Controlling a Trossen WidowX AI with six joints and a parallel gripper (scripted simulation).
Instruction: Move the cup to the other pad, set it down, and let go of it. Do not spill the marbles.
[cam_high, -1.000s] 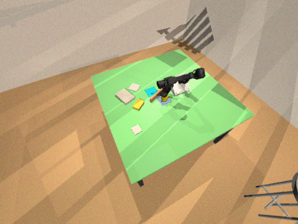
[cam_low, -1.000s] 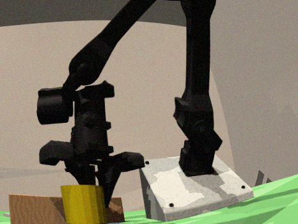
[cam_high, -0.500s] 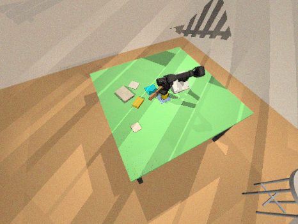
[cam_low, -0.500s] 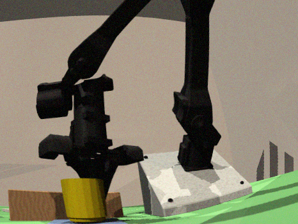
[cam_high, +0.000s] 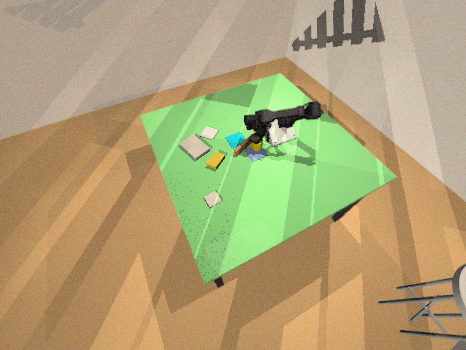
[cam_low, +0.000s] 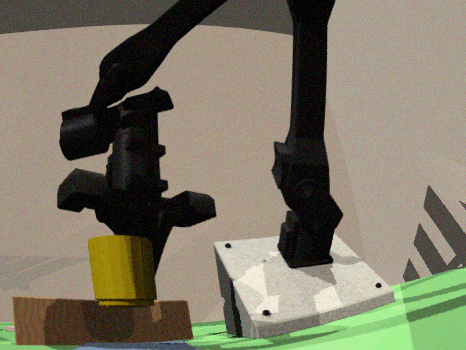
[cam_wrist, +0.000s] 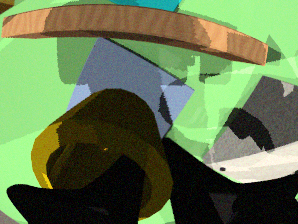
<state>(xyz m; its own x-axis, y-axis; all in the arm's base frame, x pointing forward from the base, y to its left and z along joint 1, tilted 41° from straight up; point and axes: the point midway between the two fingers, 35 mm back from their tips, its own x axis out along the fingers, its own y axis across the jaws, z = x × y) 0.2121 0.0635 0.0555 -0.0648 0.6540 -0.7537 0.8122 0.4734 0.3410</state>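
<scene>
Now: the cyan pad 13 cm to the right of my gripper tip, 10 cm ahead of it and 9 cm below it. Round my gripper tip: yellow cup: 2 cm to the left, 2 cm ahead; pale blue pad: 9 cm below, 2 cm to the left, 2 cm ahead; brown wooden bar: 6 cm below, 6 cm ahead, 5 cm to the right.
</scene>
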